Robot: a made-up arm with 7 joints. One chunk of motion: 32 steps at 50 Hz.
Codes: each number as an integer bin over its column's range. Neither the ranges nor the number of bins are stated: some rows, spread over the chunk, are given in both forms.
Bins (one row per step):
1: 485 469 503 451 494 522
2: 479 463 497 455 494 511
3: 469 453 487 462 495 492
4: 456 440 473 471 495 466
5: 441 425 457 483 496 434
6: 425 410 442 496 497 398
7: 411 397 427 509 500 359
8: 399 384 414 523 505 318
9: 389 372 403 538 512 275
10: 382 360 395 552 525 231
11: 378 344 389 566 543 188
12: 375 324 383 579 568 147
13: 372 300 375 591 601 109
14: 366 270 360 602 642 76
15: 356 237 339 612 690 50
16: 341 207 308 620 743 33
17: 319 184 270 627 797 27
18: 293 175 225 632 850 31
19: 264 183 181 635 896 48
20: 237 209 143 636 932 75
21: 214 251 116 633 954 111
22: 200 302 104 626 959 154
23: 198 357 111 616 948 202
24: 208 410 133 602 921 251
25: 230 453 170 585 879 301
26: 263 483 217 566 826 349
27: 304 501 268 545 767 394
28: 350 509 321 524 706 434
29: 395 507 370 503 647 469
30: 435 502 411 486 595 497
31: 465 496 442 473 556 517
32: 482 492 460 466 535 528
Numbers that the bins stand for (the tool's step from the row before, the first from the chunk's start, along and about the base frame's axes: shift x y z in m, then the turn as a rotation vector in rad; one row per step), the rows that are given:
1: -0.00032 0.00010 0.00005 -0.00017 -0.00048 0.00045
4: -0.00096 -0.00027 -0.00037 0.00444 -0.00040 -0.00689
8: -0.00221 -0.00100 -0.00120 0.01641 0.00048 -0.02630
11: -0.00268 -0.00152 -0.00155 0.02631 0.00383 -0.04335
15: -0.00316 -0.00292 -0.00225 0.03690 0.01678 -0.06144
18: -0.00455 -0.00372 -0.00385 0.04151 0.03087 -0.06393
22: -0.00660 -0.00207 -0.00554 0.04012 0.04048 -0.04781
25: -0.00593 -0.00011 -0.00462 0.03068 0.03343 -0.02853
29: -0.00230 0.00060 -0.00181 0.01181 0.01299 -0.00650
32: -0.00039 0.00040 -0.00055 0.00329 0.00313 0.00124
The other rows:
2: -0.00045 0.00003 -0.00004 0.00075 -0.00048 -0.00099
3: -0.00067 -0.00011 -0.00018 0.00237 -0.00040 -0.00348
5: -0.00129 -0.00047 -0.00060 0.00720 -0.00031 -0.01109
6: -0.00164 -0.00066 -0.00081 0.01019 -0.00022 -0.01581
7: -0.00195 -0.00083 -0.00102 0.01319 0.00004 -0.02092
9: -0.00243 -0.00116 -0.00135 0.01986 0.00110 -0.03194
10: -0.00259 -0.00132 -0.00146 0.02309 0.00225 -0.03771
12: -0.00274 -0.00178 -0.00163 0.02930 0.00603 -0.04872
13: -0.00281 -0.00210 -0.00174 0.03207 0.00894 -0.05371
14: -0.00294 -0.00249 -0.00195 0.03460 0.01255 -0.05803
16: -0.00349 -0.00331 -0.00268 0.03874 0.02145 -0.06367
17: -0.00397 -0.00361 -0.00322 0.04035 0.02621 -0.06446
19: -0.00519 -0.00362 -0.00446 0.04220 0.03493 -0.06171
20: -0.00578 -0.00328 -0.00500 0.04243 0.03810 -0.05817
21: -0.00629 -0.00273 -0.00537 0.04174 0.04004 -0.05344
23: -0.00664 -0.00135 -0.00544 0.03782 0.03951 -0.04151
24: -0.00642 -0.00066 -0.00514 0.03460 0.03713 -0.03509
26: -0.00521 0.00029 -0.00396 0.02631 0.02876 -0.02224
27: -0.00431 0.00052 -0.00324 0.02148 0.02356 -0.01633
28: -0.00329 0.00062 -0.00250 0.01664 0.01819 -0.01109
30: -0.00142 0.00053 -0.00124 0.00789 0.00841 -0.00283
31: -0.00076 0.00045 -0.00081 0.00490 0.00498 -0.00021

